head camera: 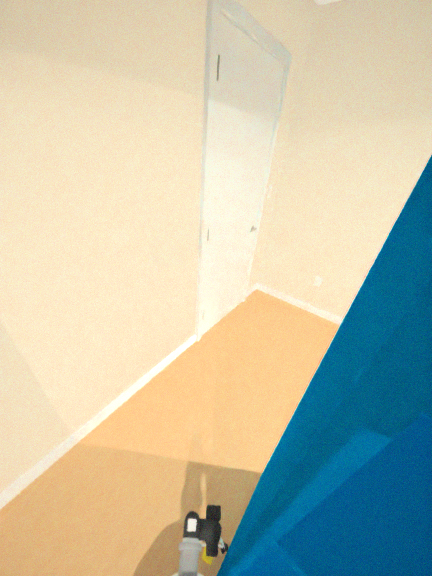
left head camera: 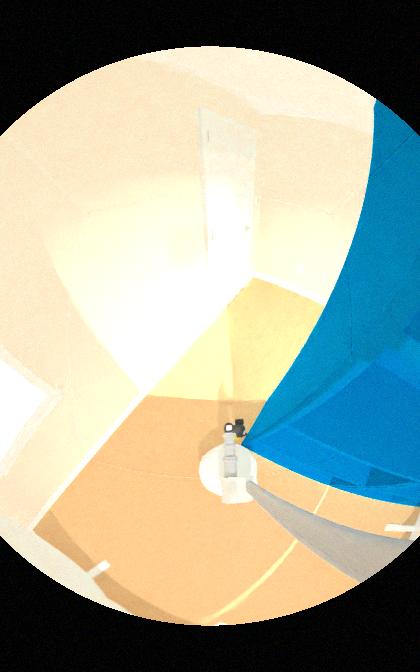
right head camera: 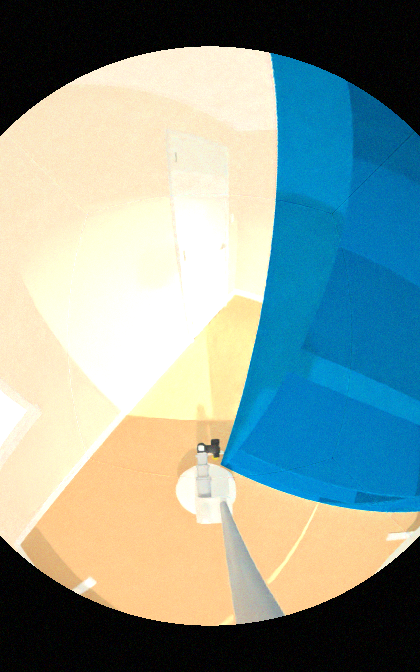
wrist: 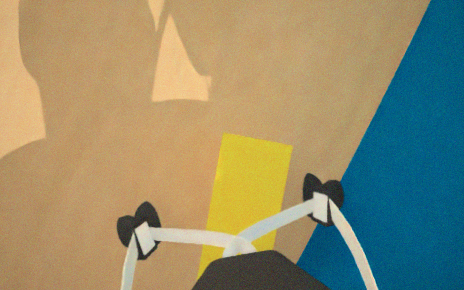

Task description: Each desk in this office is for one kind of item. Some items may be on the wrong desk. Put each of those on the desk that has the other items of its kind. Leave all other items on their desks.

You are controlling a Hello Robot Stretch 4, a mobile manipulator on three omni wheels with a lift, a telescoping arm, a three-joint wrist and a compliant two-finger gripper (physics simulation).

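Frame: origin at the robot's base, x ahead, y left, z up, level; metres.
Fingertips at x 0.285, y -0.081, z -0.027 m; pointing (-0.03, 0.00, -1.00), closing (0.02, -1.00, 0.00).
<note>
A point is followed by its place in that frame.
A yellow oblong block (wrist: 248,185) @(x 0.312, y -0.096, z 0.035 m) (head camera: 207,557) @(x 0.252, y -0.077, z 0.035 m) lies on the floor beside the large blue thing. My gripper (wrist: 229,205) @(x 0.285, y -0.081, z -0.027 m) is open in the wrist view. Its two dark fingertips stand wide apart, one on each side of the block, with the block showing below and between them. The near end of the block is hidden by the gripper's body. In the head camera view the gripper is at the bottom, close to the blue edge, and its fingers are mostly hidden. No desk with items can be made out in these views.
A large blue object (head camera: 395,325) @(x 0.201, y -0.116, z 1.440 m) (left head camera: 380,400) (right head camera: 370,425) (wrist: 415,175) @(x 0.308, y -0.190, z 0.058 m) stands close on the right. A white door (head camera: 240,165) @(x 1.863, y -0.125, z 1.420 m) is in the far corner. A wall with a white baseboard (head camera: 135,387) @(x 0.992, y 0.491, z 0.030 m) runs along the left. My mast (right head camera: 245,565) shows below.
</note>
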